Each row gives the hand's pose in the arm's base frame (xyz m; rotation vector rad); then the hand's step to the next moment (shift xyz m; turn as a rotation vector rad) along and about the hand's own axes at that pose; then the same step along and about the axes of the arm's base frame.
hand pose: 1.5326 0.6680 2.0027 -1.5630 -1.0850 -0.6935
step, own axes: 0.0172 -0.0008 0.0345 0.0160 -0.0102 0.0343
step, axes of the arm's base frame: 0.0030 0.0380 0.0058 -0.0060 0.0377 0.0089
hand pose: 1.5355 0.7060 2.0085 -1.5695 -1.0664 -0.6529
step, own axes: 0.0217 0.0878 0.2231 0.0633 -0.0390 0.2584
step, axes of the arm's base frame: 0.0608 0.2177 -0.0830 -0.0372 0.2663 0.0013
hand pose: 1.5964 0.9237 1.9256 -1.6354 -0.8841 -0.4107
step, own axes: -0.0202 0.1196 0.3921 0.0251 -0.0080 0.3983
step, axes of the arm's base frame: -0.0011 0.3590 -0.1990 -0.0664 0.3848 -0.0830
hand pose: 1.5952 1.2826 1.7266 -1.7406 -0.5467 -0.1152
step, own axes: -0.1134 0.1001 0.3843 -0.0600 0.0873 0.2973
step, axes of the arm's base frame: -0.1405 0.3151 -0.2270 -0.0801 0.2506 -0.1744
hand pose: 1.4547 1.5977 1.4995 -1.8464 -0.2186 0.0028
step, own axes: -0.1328 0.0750 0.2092 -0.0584 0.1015 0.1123
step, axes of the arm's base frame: -0.1433 0.1590 -0.1457 -0.0552 0.0710 -0.1351
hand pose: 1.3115 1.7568 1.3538 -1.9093 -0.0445 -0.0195
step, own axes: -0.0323 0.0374 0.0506 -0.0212 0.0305 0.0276
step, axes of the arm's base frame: -0.0312 0.0346 -0.0532 -0.0202 0.0155 -0.0387
